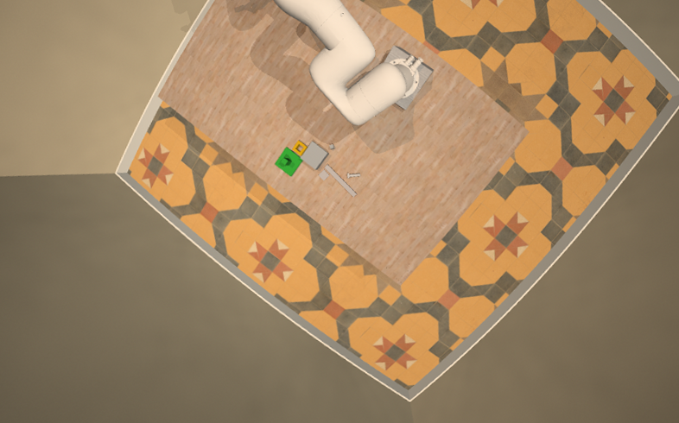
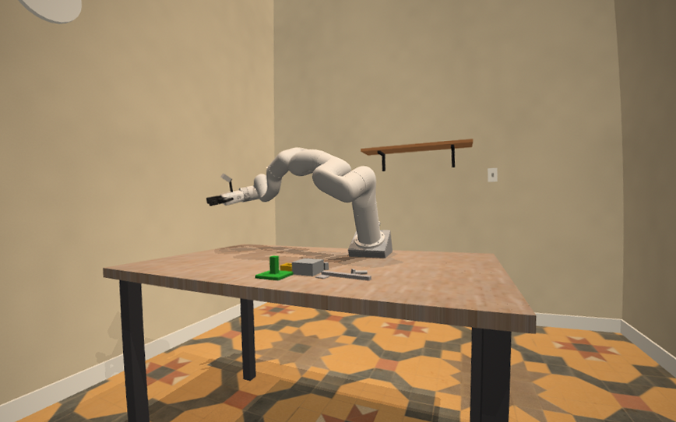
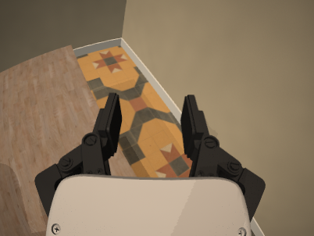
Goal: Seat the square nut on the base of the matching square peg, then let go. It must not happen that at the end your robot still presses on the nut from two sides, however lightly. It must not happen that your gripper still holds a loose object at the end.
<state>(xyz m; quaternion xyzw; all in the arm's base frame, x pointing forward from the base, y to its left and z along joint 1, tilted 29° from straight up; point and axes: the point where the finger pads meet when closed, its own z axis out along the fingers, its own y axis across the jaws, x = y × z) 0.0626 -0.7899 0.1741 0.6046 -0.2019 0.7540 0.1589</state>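
Now: hand 22 cm short of the grey block, 73 cm to the right of it and 22 cm above it. From my hand the other things lie so: bolt: 18 cm ahead, 88 cm to the left, 24 cm below; thin grey bar: 22 cm ahead, 86 cm to the left, 24 cm below.
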